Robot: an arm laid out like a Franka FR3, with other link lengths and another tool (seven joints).
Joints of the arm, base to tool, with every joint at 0 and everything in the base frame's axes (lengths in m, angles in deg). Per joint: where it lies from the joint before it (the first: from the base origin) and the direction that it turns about. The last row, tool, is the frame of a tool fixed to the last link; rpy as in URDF.
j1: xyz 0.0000 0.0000 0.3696 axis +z
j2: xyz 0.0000 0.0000 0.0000 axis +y
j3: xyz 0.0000 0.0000 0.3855 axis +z
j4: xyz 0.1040 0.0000 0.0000 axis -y
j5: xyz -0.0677 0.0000 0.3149 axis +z
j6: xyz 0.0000 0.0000 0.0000 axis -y
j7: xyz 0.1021 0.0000 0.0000 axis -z
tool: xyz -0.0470 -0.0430 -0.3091 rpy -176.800 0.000 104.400
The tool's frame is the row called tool.
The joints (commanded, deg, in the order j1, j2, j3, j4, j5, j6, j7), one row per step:
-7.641 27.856 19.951 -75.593 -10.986 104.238 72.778
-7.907 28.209 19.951 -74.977 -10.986 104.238 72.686
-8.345 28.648 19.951 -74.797 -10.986 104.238 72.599
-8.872 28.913 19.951 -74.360 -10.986 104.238 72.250
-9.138 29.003 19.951 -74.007 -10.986 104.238 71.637
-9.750 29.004 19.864 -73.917 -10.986 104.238 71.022
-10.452 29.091 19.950 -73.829 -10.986 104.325 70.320
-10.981 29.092 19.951 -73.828 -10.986 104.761 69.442
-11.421 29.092 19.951 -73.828 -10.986 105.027 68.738
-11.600 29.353 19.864 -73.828 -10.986 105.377 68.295
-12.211 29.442 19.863 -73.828 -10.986 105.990 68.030
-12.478 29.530 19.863 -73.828 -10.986 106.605 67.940
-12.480 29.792 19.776 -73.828 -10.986 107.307 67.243
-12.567 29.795 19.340 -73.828 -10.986 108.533 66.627
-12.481 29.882 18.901 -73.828 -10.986 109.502 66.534
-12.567 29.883 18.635 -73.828 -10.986 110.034 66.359
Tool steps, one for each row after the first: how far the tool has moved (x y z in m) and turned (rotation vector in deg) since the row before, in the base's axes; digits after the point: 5 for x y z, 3 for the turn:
0.00368 -0.00314 0.00021 0.149 -0.248 -0.273
0.00151 -0.00503 -0.00361 0.087 0.261 -0.380
0.00293 -0.00640 -0.00003 0.091 -0.159 -0.250
0.00203 -0.00376 0.00133 0.035 -0.248 0.288
0.00111 -0.00850 0.00045 -0.062 -0.072 -0.089
0.00134 -0.00781 -0.00016 0.044 -0.084 0.061
0.00250 -0.00657 0.00047 0.017 -0.420 0.357
0.00153 -0.00556 0.00029 -0.007 -0.255 0.268
0.00183 -0.00311 -0.00263 0.030 -0.077 0.194
0.00354 -0.00686 -0.00028 0.081 -0.517 -0.335
0.00334 -0.00275 -0.00024 0.090 -0.523 -0.165
0.00342 -0.00115 -0.00221 0.039 -0.426 0.630
0.00645 -0.00536 0.00091 -0.128 -1.162 0.172
0.00512 -0.00303 -0.00029 -0.095 -0.829 -0.180
0.00282 -0.00367 0.00037 -0.095 -0.497 -0.129

